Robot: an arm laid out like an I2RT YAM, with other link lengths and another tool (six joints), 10 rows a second.
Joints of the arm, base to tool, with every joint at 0 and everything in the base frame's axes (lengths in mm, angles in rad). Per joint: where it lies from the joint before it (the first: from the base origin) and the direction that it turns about. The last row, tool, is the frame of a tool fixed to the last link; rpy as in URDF.
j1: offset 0 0 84.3 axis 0 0 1
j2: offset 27.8 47.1 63.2 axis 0 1 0
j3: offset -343.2 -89.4 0 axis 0 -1 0
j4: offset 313.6 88.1 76.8 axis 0 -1 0
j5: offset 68.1 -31.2 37.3 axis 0 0 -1
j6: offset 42.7 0 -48.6 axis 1 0 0
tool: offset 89 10 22 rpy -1.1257 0.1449 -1.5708
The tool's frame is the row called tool.
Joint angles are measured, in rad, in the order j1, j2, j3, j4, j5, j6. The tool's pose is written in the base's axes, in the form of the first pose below.
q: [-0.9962 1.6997 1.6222 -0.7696 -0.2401 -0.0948]
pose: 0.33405 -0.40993 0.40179 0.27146 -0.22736 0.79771 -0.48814
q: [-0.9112 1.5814 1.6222 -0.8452 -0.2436 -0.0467]
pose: 0.34109 -0.34675 0.44807 0.30192 -0.23791 0.78358 -0.48810
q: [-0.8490 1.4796 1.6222 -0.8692 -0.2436 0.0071]
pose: 0.33789 -0.29922 0.48934 0.33248 -0.23466 0.76293 -0.50233
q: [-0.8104 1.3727 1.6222 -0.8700 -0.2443 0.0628]
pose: 0.32189 -0.25889 0.53234 0.36462 -0.21937 0.73576 -0.52686
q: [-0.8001 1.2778 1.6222 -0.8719 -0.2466 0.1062]
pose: 0.29755 -0.22873 0.56667 0.38842 -0.19945 0.71198 -0.54995
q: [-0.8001 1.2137 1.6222 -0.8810 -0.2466 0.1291]
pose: 0.27763 -0.20895 0.58628 0.40040 -0.18652 0.69737 -0.56442
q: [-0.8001 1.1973 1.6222 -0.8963 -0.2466 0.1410]
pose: 0.27165 -0.20318 0.58870 0.40183 -0.18127 0.69900 -0.56309
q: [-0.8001 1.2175 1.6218 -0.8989 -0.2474 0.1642]
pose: 0.27751 -0.20981 0.58186 0.40024 -0.17240 0.71070 -0.55227
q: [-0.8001 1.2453 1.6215 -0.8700 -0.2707 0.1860]
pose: 0.28886 -0.21800 0.57834 0.41153 -0.16636 0.71276 -0.54309
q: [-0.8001 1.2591 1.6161 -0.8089 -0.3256 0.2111]
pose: 0.29984 -0.22033 0.58328 0.44263 -0.16267 0.69944 -0.53704
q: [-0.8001 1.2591 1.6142 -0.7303 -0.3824 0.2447]
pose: 0.30638 -0.21820 0.59767 0.48066 -0.15649 0.67442 -0.53818
